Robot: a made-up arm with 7 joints.
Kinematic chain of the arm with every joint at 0, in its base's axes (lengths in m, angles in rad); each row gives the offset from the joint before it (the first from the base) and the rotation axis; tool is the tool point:
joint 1: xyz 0 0 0.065 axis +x
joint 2: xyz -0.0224 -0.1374 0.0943 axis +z
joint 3: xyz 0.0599 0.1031 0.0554 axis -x
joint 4: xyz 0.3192 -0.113 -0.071 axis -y
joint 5: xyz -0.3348 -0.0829 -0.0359 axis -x
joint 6: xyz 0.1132 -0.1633 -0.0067 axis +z
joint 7: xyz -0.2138 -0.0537 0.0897 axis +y
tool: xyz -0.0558 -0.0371 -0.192
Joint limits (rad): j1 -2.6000..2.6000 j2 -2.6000..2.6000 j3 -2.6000..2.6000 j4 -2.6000..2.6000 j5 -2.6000..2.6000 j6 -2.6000..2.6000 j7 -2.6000..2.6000
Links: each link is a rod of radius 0.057 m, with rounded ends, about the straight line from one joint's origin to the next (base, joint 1, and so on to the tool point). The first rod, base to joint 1, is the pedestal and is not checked.
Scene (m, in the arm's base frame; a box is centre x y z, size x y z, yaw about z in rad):
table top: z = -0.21
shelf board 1: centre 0.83 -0.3 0.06 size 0.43 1 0.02 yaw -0.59
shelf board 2: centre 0.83 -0.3 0.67 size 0.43 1 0.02 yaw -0.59
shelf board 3: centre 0.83 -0.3 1.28 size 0.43 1 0.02 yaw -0.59
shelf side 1: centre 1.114 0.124 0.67 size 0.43 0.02 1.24 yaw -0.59
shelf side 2: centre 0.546 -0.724 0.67 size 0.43 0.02 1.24 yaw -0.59
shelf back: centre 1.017 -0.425 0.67 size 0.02 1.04 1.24 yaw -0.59
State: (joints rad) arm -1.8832 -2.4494 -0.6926 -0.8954 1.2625 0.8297 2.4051
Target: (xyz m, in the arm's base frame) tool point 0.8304 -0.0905 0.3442
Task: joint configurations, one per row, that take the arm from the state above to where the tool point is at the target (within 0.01 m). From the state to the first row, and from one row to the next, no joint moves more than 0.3 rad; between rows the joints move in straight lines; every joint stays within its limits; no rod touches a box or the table.
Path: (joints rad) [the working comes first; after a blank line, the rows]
Joints at the target: -1.3929 -0.4944 -0.8255 -2.1885 1.3818 1.6372 2.3858
Straight joint move there: touches shelf board 2.

1: -1.8009 -2.1757 -0.7051 -1.1199 1.3643 1.0656 2.4376
2: -1.7185 -1.9019 -0.7176 -1.3444 1.4662 1.3015 2.4701
3: -1.6362 -1.6282 -0.7302 -1.5689 1.5680 1.5374 2.5026
4: -1.5538 -1.3545 -0.7427 -1.7934 1.6698 1.7733 2.5350
5: -1.4715 -1.0808 -0.7552 -2.0179 1.7717 2.0092 2.5675
6: -1.3891 -0.8070 -0.7677 -2.2423 1.8735 2.2451 2.6000
7: -1.3904 -0.7028 -0.7870 -2.2244 1.7096 2.0425 2.5286
8: -1.3916 -0.5986 -0.8062 -2.2064 1.5457 1.8398 2.4572
9: -1.3929 -0.4944 -0.8255 -2.1885 1.3818 1.6372 2.3858

